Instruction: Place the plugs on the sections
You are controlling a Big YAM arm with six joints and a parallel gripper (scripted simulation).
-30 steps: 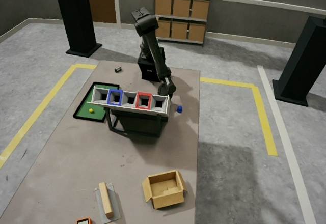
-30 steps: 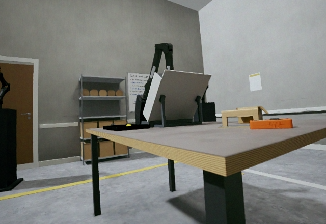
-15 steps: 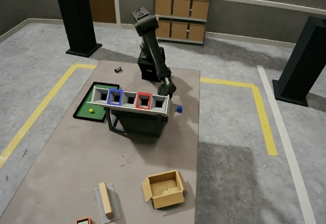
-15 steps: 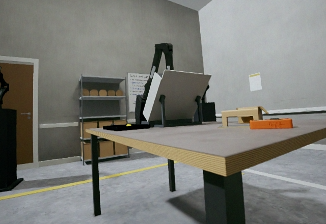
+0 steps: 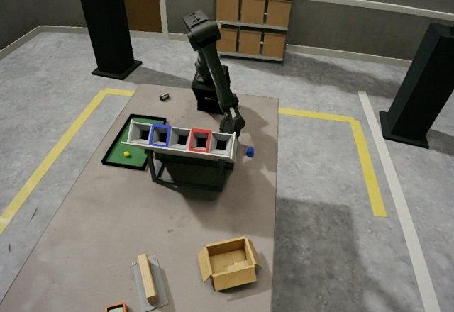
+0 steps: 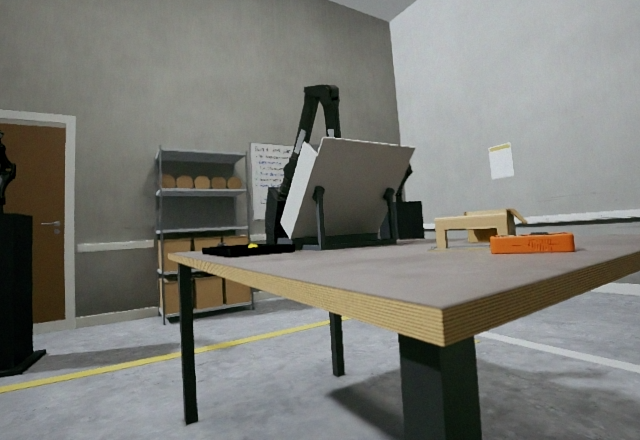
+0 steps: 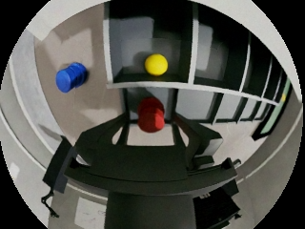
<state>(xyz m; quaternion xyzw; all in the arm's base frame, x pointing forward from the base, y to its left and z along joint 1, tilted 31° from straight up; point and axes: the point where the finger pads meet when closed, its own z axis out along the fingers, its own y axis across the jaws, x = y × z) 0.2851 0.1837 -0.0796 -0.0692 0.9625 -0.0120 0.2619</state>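
Now: hand 14 cm short of the green marble tray, 46 cm to the left of it and 3 cm above it. Also, from my hand: orange device: 94 cm ahead, 9 cm to the right, 2 cm below; then white cover: 21 cm ahead, 12 cm to the right, 17 cm above; then cardboard box: 63 cm ahead, 18 cm to the left, 1 cm above.
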